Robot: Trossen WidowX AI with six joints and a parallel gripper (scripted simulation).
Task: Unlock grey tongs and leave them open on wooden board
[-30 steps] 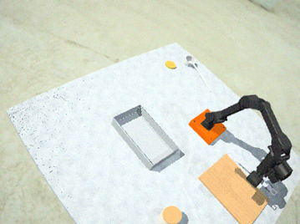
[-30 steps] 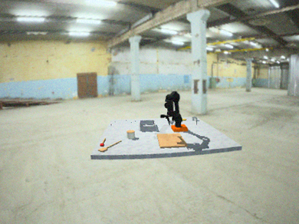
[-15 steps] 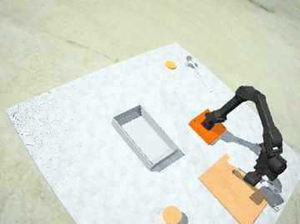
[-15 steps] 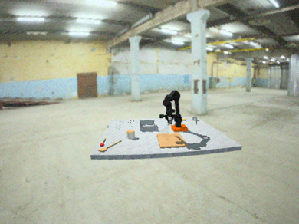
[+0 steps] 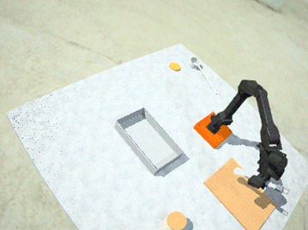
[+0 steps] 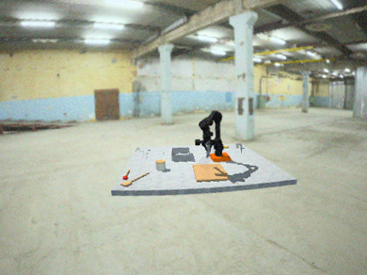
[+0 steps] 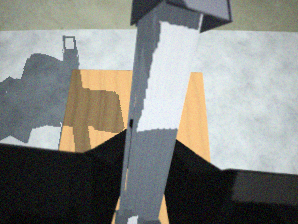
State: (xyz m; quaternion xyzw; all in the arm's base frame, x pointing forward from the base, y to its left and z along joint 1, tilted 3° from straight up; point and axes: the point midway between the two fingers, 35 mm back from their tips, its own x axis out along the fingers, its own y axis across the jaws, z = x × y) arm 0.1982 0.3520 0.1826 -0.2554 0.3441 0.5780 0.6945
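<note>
The wooden board is 170 mm below my gripper tip, 30 mm to the right of it and 20 mm behind it. Round my gripper tip: round tub (350 mm ahead, 200 mm to the right, 140 mm below); then roasting tin (550 mm to the right, 150 mm below, 130 mm ahead); then orange disc (830 mm to the right, 440 mm behind, 160 mm below).
</note>
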